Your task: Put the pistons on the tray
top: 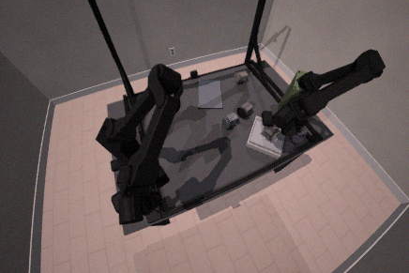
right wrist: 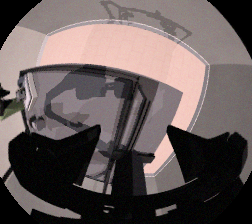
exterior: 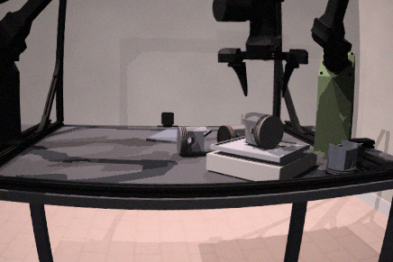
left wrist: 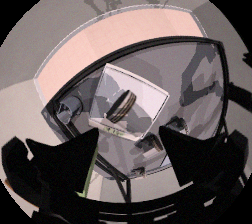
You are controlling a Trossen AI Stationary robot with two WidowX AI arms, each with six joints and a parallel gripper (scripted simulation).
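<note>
My left hand is 2 cm past the white scale pan and 15 cm above it. From my left hand the other things lie so: flat grey steel tray 43 cm behind, 17 cm to the right, 20 cm below; then piston 47 cm behind, 7 cm to the left, 16 cm below.
</note>
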